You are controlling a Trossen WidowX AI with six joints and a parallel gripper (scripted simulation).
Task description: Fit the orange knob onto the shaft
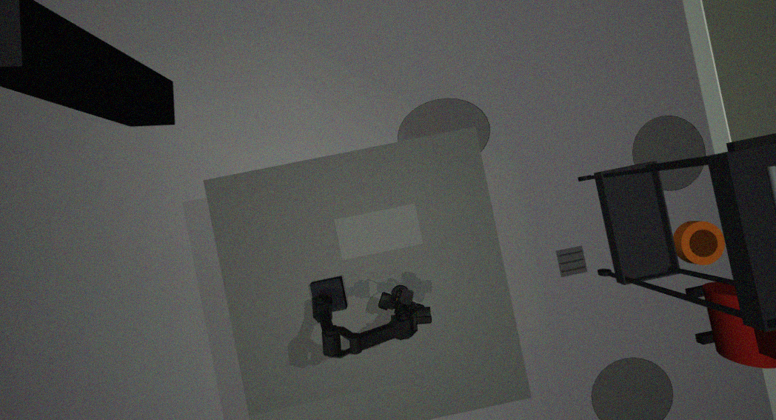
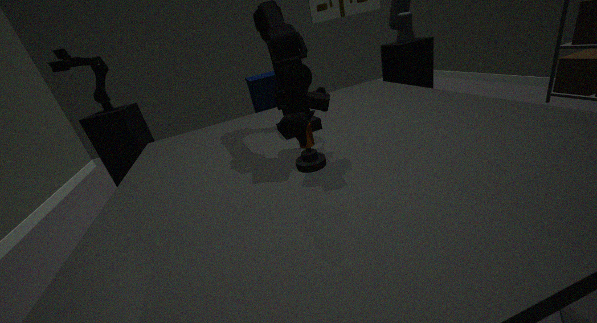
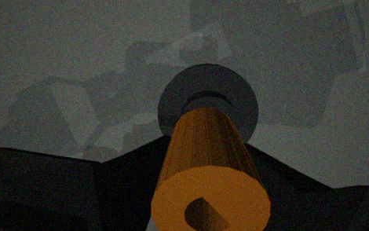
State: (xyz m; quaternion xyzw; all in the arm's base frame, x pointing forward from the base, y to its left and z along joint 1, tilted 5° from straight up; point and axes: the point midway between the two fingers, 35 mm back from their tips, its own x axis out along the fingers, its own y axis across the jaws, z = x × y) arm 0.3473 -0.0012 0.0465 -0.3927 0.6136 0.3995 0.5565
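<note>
Right now my gripper tip is 20 mm below the orange knob. From my gripper tip the other things lie so: dark round pedestal: 40 mm below.
</note>
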